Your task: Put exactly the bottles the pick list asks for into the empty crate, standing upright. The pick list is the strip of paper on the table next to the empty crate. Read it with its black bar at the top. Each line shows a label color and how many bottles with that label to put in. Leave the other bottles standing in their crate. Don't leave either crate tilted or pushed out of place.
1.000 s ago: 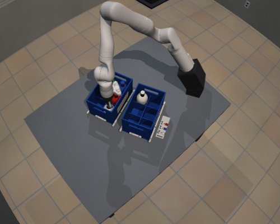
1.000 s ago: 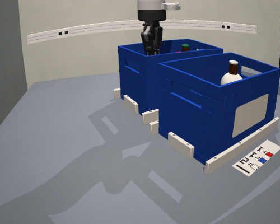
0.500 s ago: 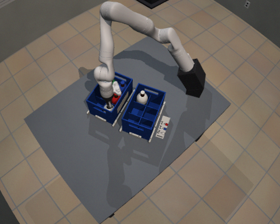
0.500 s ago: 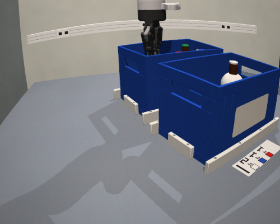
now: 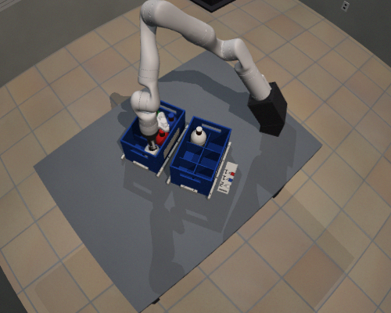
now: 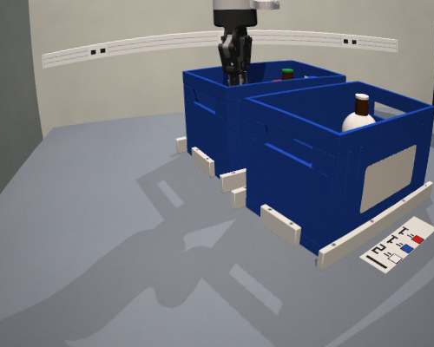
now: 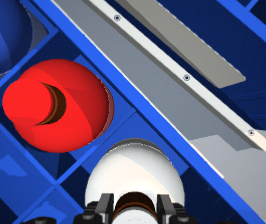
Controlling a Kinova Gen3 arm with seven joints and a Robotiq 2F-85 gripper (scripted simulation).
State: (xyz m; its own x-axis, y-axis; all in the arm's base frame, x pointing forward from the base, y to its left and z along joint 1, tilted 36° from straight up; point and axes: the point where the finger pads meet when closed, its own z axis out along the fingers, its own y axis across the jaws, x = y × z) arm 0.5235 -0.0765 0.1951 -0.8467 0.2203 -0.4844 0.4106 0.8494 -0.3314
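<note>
The red-label bottle is 80 mm behind my hand, 30 mm to the right of it and 80 mm below it. From my hand the other things lie so: white bottle (210 mm behind, 80 mm to the left, 80 mm below); green-label bottle (140 mm behind, 140 mm to the right, 80 mm below); blue-label bottle (170 mm behind, 60 mm to the right, 80 mm below).
</note>
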